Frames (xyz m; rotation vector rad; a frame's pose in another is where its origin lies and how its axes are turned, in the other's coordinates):
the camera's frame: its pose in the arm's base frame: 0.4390 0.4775 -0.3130 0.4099 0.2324 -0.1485
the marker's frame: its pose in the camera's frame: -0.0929 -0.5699 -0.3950 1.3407 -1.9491 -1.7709
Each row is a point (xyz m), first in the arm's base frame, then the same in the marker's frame.
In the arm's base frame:
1: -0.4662 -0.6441 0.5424
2: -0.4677 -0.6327 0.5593
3: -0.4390 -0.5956 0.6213
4: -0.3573 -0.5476 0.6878
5: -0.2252 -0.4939 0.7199
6: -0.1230 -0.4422 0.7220
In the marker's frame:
1: 0.1174 1.7154 -0.0110
2: 0.1056 1.7255 0.0023
3: 0.0378 1.7535 0.0281
4: -0.0774 1.7638 0.0340
5: -0.2166 1.7265 0.0100
6: -0.3174 1.6740 -0.0047

